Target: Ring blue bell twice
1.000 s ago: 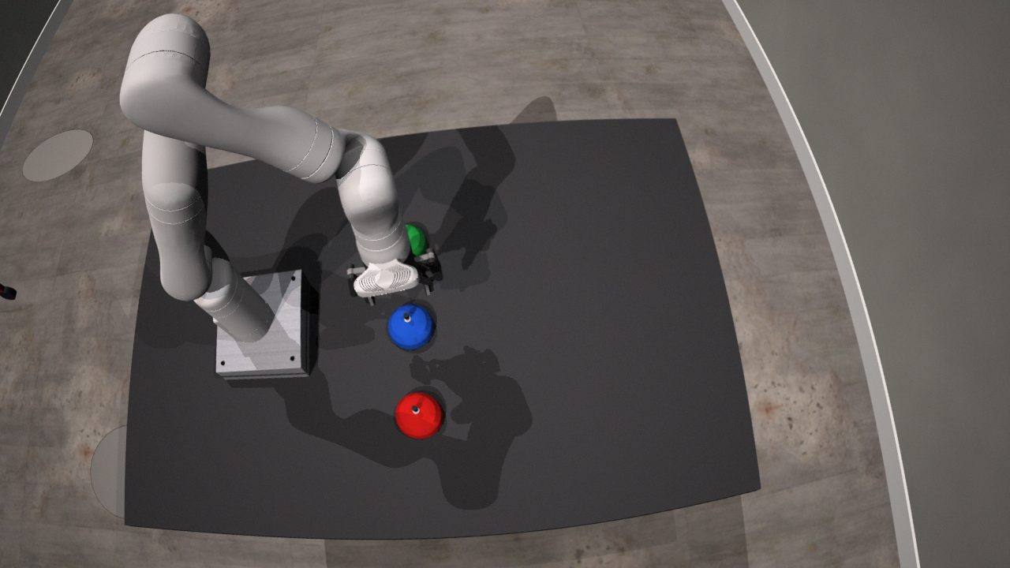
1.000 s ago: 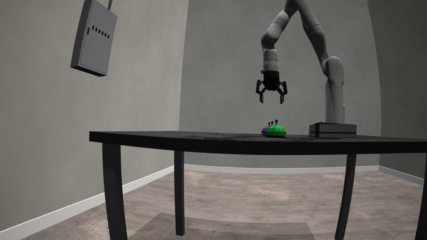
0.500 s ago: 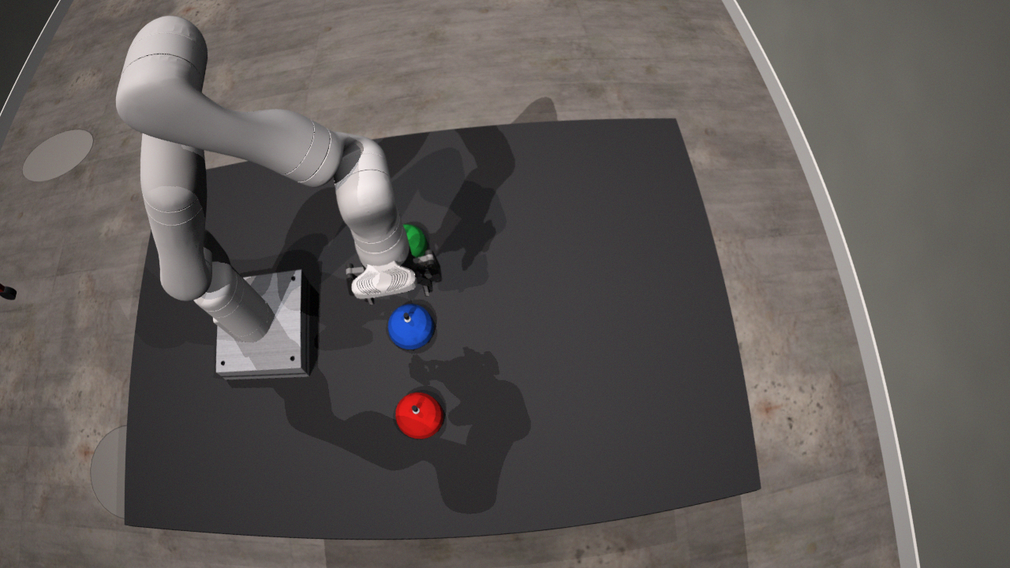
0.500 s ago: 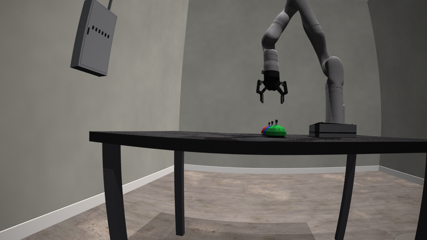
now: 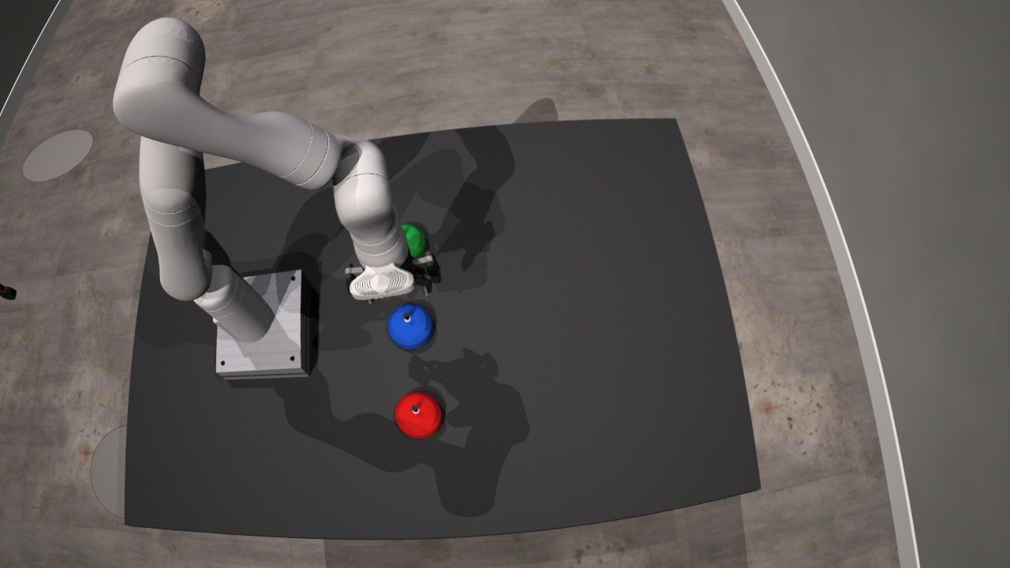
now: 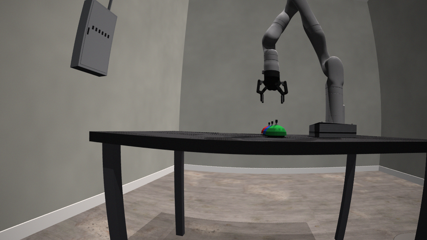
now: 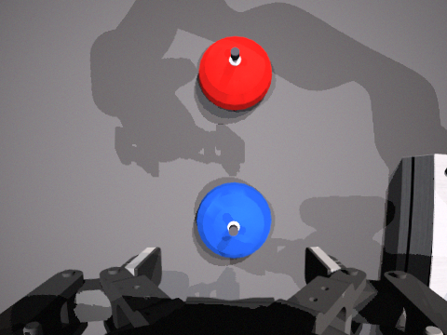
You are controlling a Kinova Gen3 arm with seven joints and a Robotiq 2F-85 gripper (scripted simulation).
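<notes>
The blue bell lies 11 cm below my hand. Round my hand: red bell 1 cm behind, 17 cm to the right, 11 cm below; then green bell 1 cm ahead, 17 cm to the left, 11 cm below.
</notes>
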